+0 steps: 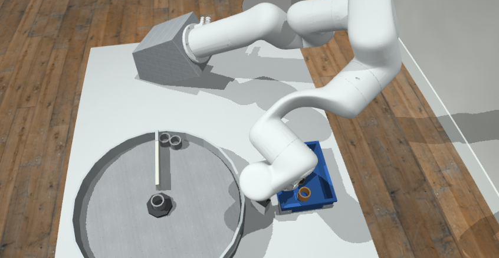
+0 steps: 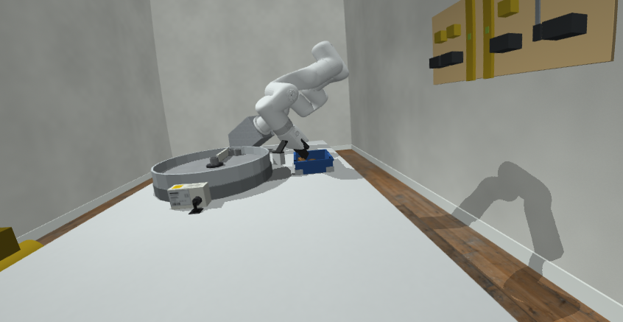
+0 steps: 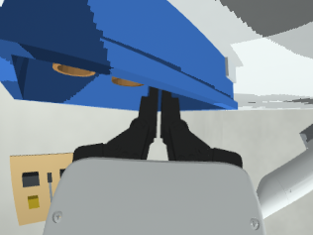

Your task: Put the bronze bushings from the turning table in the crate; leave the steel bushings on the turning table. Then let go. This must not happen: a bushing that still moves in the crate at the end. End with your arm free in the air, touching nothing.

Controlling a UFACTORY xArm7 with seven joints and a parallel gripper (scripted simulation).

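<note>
Now: hand 30 mm to the right of the blue crate and 30 mm above it. Round my hand: turning table: 330 mm to the right, 130 mm ahead.
</note>
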